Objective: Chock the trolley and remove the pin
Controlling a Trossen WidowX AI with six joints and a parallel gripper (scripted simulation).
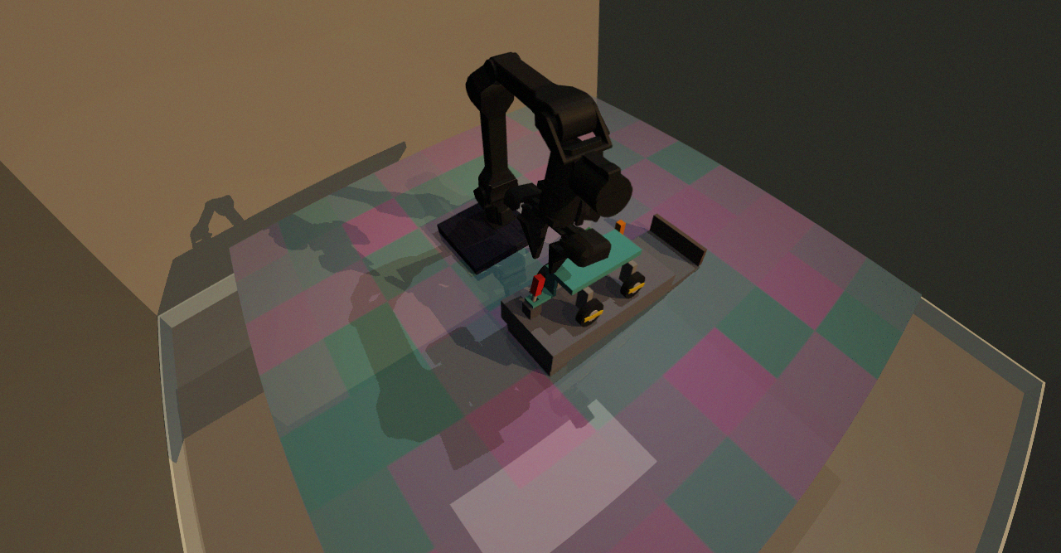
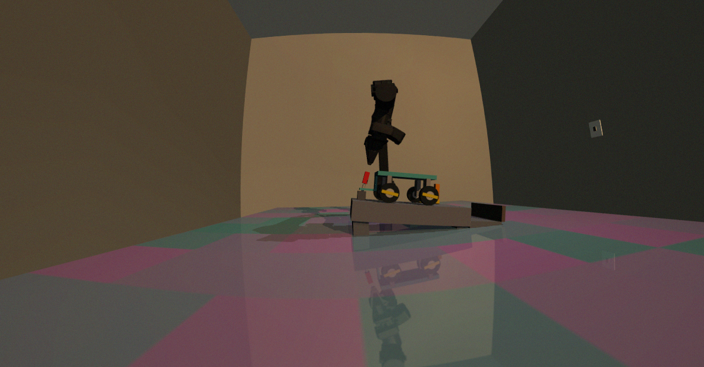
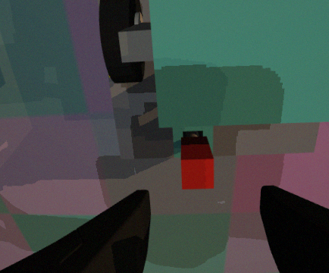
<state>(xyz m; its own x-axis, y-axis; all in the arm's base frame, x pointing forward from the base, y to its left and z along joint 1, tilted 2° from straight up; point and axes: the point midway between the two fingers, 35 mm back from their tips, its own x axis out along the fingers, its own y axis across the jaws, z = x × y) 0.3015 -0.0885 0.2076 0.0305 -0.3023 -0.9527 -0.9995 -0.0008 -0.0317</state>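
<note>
Right now the red-headed stop pin is 60 mm below my gripper tip and 20 mm to the right of it. From my gripper tip the other things lie so: trolley 90 mm to the left, 80 mm below, 20 mm ahead; then yellow chock 200 mm to the left, 110 mm below, 40 mm behind; then grey ramp 140 mm below, 100 mm to the left, 20 mm ahead.
</note>
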